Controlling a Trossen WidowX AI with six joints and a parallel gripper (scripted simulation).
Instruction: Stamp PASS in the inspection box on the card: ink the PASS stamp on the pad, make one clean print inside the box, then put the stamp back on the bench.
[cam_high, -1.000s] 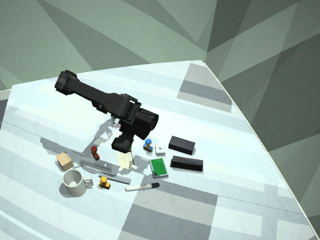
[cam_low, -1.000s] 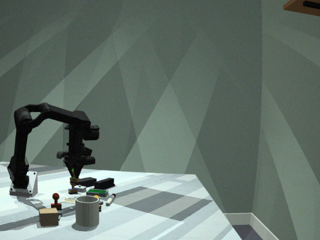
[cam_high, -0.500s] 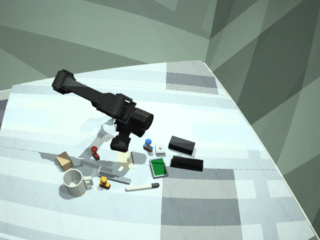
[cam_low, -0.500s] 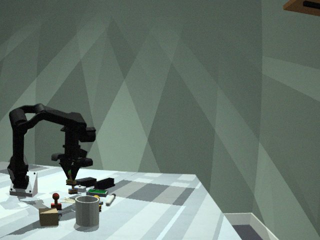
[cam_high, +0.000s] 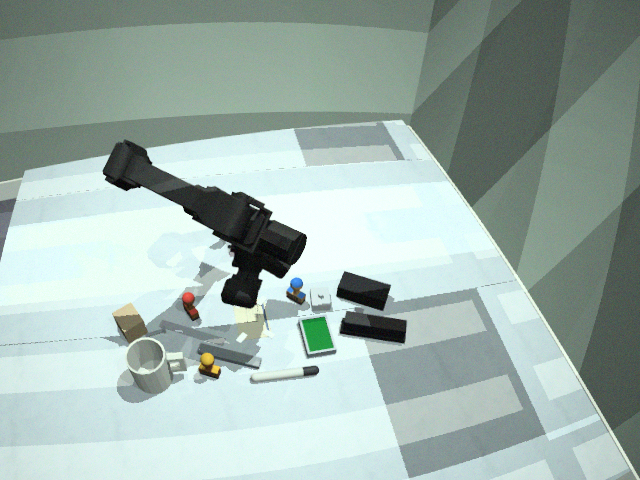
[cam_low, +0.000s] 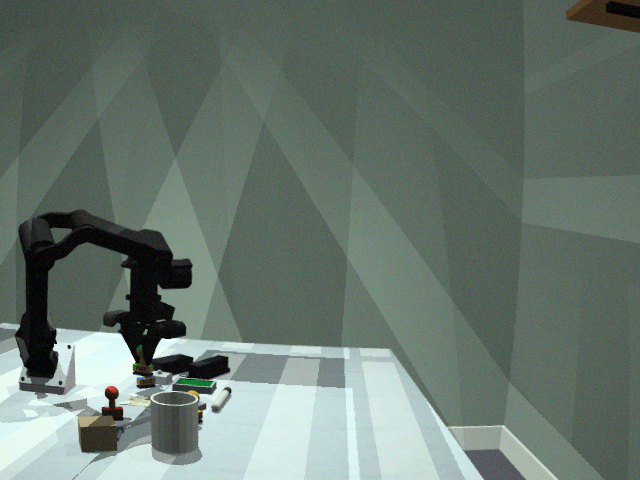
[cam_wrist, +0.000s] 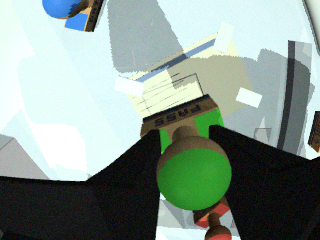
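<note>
My gripper tip is 10 mm short of the cream card, 10 mm to the left of it and 80 mm above it. Round my gripper tip: grey bar 90 mm ahead, 80 mm to the right, 70 mm below; blue-knobbed stamp 10 mm behind, 100 mm to the left, 60 mm below; green-knobbed PASS stamp right at my gripper tip.
</note>
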